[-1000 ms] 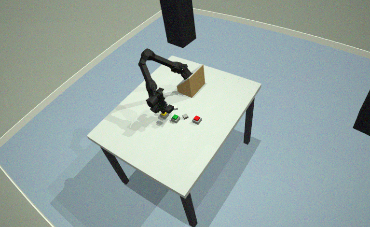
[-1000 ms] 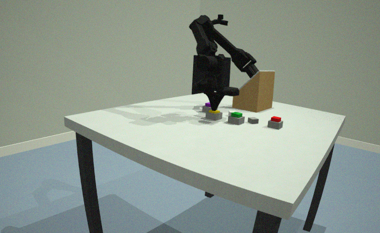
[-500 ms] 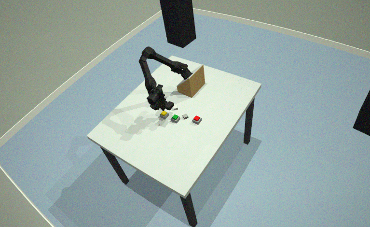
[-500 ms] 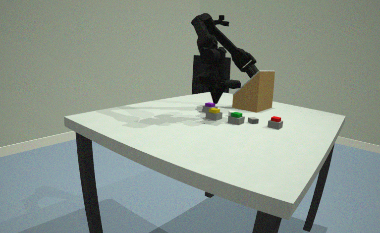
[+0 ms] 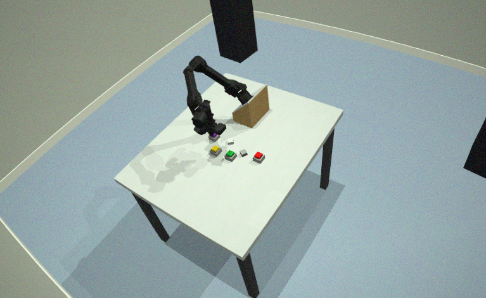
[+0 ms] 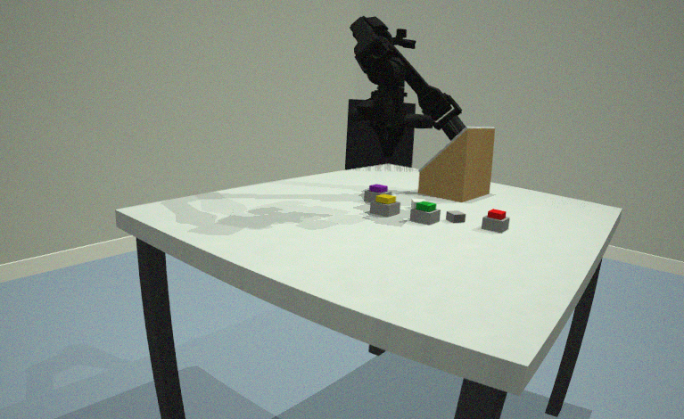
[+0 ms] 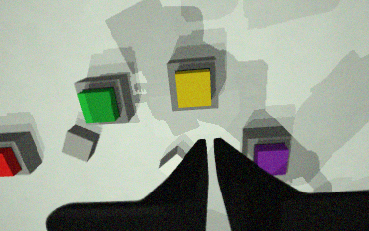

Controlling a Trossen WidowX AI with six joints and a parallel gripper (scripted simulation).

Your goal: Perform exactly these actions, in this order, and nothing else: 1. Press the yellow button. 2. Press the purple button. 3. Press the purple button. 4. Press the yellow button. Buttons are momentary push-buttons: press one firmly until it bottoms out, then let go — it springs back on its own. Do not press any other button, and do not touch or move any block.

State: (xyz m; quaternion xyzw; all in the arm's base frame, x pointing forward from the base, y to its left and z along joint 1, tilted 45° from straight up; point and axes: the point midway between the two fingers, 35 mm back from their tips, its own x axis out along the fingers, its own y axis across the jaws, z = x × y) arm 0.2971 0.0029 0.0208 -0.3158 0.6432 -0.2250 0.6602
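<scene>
Right now my gripper tip is 7 cm past the purple button, 8 cm to the left of it and 9 cm above it. Round my gripper tip: green button (1 cm behind, 10 cm to the left, 9 cm below); then yellow button (1 cm ahead, 1 cm to the left, 9 cm below); then white block (10 cm behind, 3 cm to the left, 11 cm below).
</scene>
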